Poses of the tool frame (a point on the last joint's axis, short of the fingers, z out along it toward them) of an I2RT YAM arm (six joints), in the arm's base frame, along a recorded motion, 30 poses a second.
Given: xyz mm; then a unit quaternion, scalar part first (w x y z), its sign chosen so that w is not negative.
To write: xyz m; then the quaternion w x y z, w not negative. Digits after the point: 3 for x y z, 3 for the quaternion.
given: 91 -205 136 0.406 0.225 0.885 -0.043
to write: 0.091 -0.205 0.136 0.406 0.225 0.885 -0.043
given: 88 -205 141 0.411 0.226 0.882 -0.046
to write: 0.088 -0.205 0.141 0.411 0.226 0.882 -0.046
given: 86 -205 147 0.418 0.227 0.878 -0.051
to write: 0.086 -0.205 0.147 0.418 0.227 0.878 -0.051
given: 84 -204 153 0.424 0.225 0.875 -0.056
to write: 0.084 -0.204 0.153 0.424 0.225 0.875 -0.056
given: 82 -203 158 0.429 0.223 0.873 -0.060
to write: 0.082 -0.203 0.158 0.429 0.223 0.873 -0.060
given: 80 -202 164 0.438 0.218 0.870 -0.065
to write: 0.080 -0.202 0.164 0.438 0.218 0.870 -0.065
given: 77 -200 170 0.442 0.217 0.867 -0.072
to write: 0.077 -0.200 0.170 0.442 0.217 0.867 -0.072
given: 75 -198 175 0.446 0.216 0.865 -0.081
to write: 0.075 -0.198 0.175 0.446 0.216 0.865 -0.081
